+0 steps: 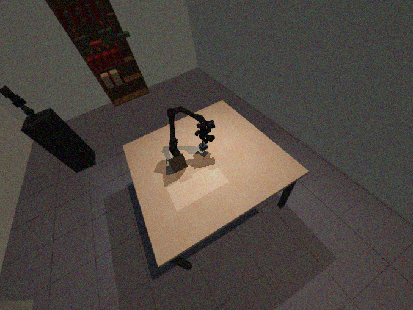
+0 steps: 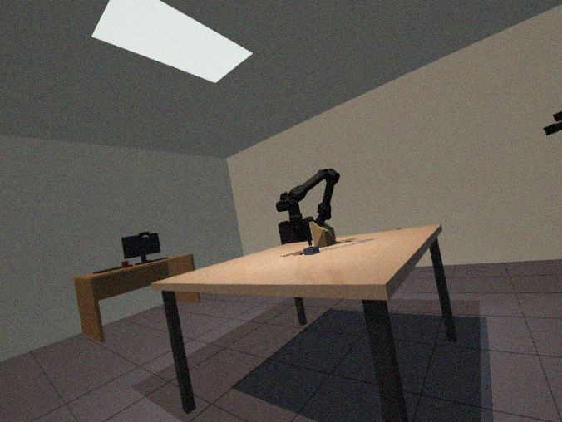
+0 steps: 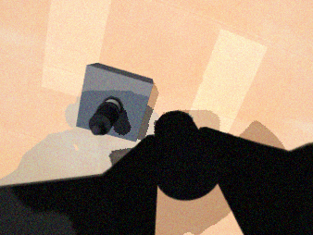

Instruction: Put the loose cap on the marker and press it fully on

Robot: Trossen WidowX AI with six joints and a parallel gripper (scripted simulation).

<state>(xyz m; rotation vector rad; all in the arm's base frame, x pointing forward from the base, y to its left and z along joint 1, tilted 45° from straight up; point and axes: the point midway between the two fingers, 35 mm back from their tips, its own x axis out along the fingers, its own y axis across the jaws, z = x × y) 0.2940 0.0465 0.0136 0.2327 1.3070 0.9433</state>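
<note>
Right now the holder block is 2 cm behind my gripper tip, 5 cm to the left of it and 9 cm below it. Round my gripper tip: dark cap (1 cm above).
</note>
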